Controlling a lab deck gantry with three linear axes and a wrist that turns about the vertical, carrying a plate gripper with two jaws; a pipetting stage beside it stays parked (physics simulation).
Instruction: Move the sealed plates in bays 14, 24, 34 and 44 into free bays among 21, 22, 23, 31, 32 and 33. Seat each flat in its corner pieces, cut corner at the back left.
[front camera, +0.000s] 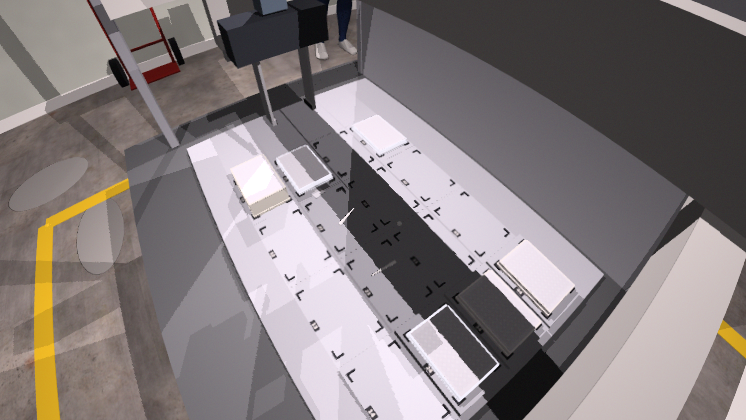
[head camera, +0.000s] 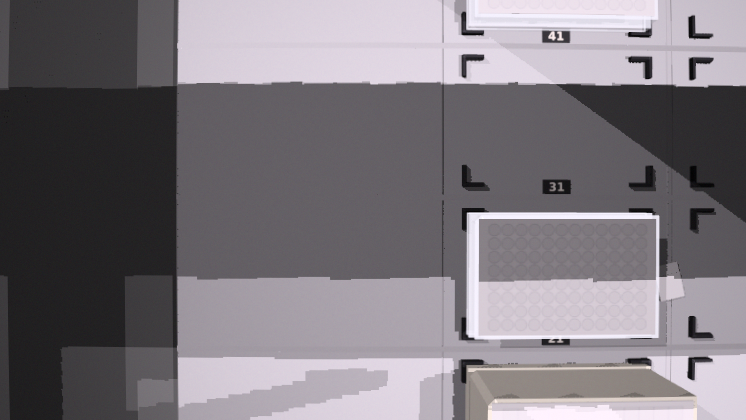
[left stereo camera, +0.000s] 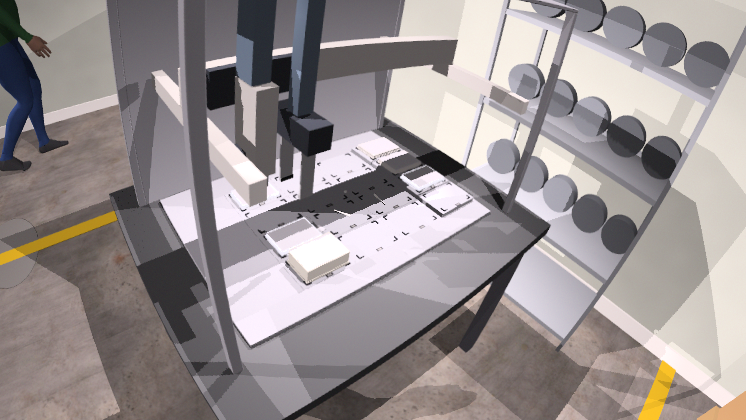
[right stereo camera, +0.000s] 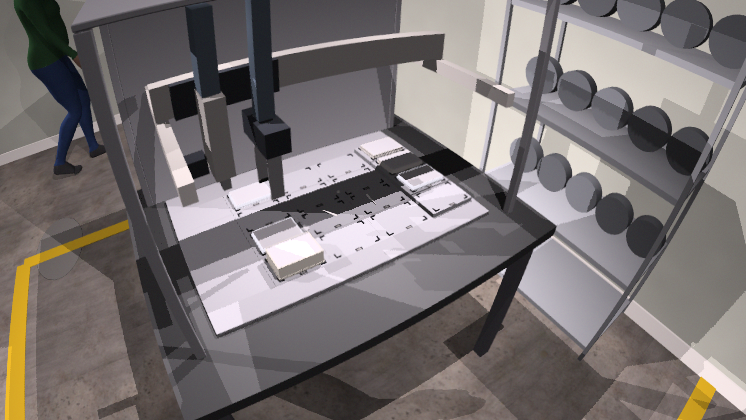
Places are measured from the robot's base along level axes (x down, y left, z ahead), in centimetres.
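Pixels of known places: gripper, fingertip midpoint: (front camera: 291, 112) (left stereo camera: 295, 187) (right stereo camera: 271, 188); robot's base at its link origin: (front camera: 235, 181) (left stereo camera: 307, 284) (right stereo camera: 280, 281).
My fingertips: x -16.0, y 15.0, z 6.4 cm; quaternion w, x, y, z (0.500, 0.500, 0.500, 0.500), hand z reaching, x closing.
For each thing: its top centre in the pictures, then the offset to it from my fingertips. "*": a spot on its surface instead.
- clear sealed plate at its top centre: (head camera: 568, 277) (front camera: 302, 165) (left stereo camera: 293, 233) (right stereo camera: 277, 232) dx +14.6, dy +0.0, dz +0.0 cm
- bay 24 at a spot on its surface: (front camera: 443, 360) (right stereo camera: 426, 178) (left stereo camera: 429, 179) * dx +13.1, dy -2.4, dz +49.5 cm
- bay 34 at a spot on its surface: (front camera: 498, 315) (right stereo camera: 403, 160) * dx +13.1, dy +9.6, dz +49.8 cm
- bay 44 at a spot on its surface: (front camera: 537, 276) (right stereo camera: 383, 146) (left stereo camera: 380, 146) * dx +13.1, dy +20.9, dz +49.5 cm
- Bay 14 at a spot on its surface: (left stereo camera: 446, 197) * dx +14.6, dy -10.9, dz +48.7 cm
- Bay 31 at a spot on its surface: (head camera: 555, 135) * dx +16.0, dy +9.7, dz -0.1 cm
- tall cream box at its top centre: (front camera: 256, 177) (left stereo camera: 318, 250) (right stereo camera: 293, 249) dx +11.8, dy -10.7, dz +0.0 cm
- bay 22 at a spot on its surface: (front camera: 346, 216) * dx +15.5, dy +1.0, dz +17.2 cm
- bay 23 at a spot on its surface: (front camera: 383, 268) * dx +15.6, dy +0.2, dz +30.8 cm
- small pale piece at its top centre: (head camera: 669, 281) (front camera: 318, 192) dx +15.9, dy -0.6, dz +8.1 cm
A clear sealed plate (front camera: 304, 168) (head camera: 563, 307) (left stereo camera: 294, 237) (right stereo camera: 277, 234) lies flat in bay 21; its cut corner cannot be made out. My gripper (front camera: 292, 115) (left stereo camera: 295, 188) (right stereo camera: 269, 189) is open and empty, its two jaws raised above the deck behind that plate. The plate in bay 24 (front camera: 443, 360) (left stereo camera: 425, 178) (right stereo camera: 421, 178), the dark-shaded plate in bay 34 (front camera: 498, 315) (left stereo camera: 400, 165) (right stereo camera: 401, 164) and the pale plate in bay 44 (front camera: 537, 276) (left stereo camera: 381, 148) (right stereo camera: 382, 148) sit in the right column. Bay 14 (left stereo camera: 446, 197) holds no plate. Bay 31 (head camera: 555, 135) is free.
A tall cream box (front camera: 259, 185) (head camera: 589, 388) (left stereo camera: 318, 255) (right stereo camera: 294, 253) stands in bay 11, close to the bay 21 plate. Another plate (front camera: 378, 133) (right stereo camera: 250, 197) is in bay 41. Slim pen-like items lie in bay 22 (front camera: 346, 216) and bay 23 (front camera: 383, 268). A small pale piece (head camera: 672, 281) lies beside bay 21.
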